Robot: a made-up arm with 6 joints. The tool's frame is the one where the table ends. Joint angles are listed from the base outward.
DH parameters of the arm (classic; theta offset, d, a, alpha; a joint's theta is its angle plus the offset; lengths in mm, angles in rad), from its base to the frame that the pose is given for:
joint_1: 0 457 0 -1.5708
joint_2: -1.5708 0 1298 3.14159
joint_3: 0 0 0 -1.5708
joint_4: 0 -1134 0 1.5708
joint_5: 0 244 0 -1.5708
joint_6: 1.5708 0 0 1.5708
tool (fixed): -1.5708 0 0 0
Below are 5 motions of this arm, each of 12 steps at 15 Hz.
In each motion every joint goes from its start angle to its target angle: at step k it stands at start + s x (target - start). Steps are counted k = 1, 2, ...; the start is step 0. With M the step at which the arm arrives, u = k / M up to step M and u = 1 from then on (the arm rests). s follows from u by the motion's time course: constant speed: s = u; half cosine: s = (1 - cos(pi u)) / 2; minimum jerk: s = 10 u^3 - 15 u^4 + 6 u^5.
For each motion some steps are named. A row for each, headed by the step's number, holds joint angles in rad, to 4 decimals.
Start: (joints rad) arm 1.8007 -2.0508 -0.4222 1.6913 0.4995 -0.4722
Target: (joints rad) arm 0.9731 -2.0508 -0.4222 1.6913 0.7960 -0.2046
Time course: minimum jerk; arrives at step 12
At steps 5, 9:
5: 1.5138 -2.0508 -0.4222 1.6913 0.6023 -0.3794
9: 1.0588 -2.0508 -0.4222 1.6913 0.7653 -0.2323

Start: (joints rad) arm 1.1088 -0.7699 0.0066 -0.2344 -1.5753 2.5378
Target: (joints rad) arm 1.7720 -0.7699 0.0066 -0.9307 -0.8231 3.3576
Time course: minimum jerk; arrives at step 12
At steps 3, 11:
3: 1.1775 -0.7699 0.0066 -0.3065 -1.4974 2.6227
11: 1.7686 -0.7699 0.0066 -0.9272 -0.8269 3.3534

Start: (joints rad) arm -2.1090 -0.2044 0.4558 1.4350 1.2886 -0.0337
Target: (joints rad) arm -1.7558 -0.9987 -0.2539 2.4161 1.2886 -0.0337
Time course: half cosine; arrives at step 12
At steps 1, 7, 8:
1: -2.1030 -0.2179 0.4437 1.4517 1.2886 -0.0337
7: -1.8867 -0.7043 0.0091 2.0525 1.2886 -0.0337
8: -1.8441 -0.8001 -0.0765 2.1708 1.2886 -0.0337

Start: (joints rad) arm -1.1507 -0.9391 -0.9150 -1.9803 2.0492 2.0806
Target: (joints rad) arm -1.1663 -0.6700 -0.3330 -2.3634 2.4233 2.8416
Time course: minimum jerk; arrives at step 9
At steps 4, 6, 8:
4: -1.1569 -0.8324 -0.6841 -2.1323 2.1976 2.3825
6: -1.1630 -0.7265 -0.4551 -2.2830 2.3448 2.6819
8: -1.1661 -0.6731 -0.3397 -2.3590 2.4190 2.8328

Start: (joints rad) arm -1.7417 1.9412 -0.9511 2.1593 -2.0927 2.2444
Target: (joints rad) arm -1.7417 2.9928 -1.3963 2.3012 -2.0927 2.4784
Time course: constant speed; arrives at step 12
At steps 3, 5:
3: -1.7417 2.2041 -1.0624 2.1948 -2.0927 2.3029
5: -1.7417 2.3794 -1.1366 2.2184 -2.0927 2.3419

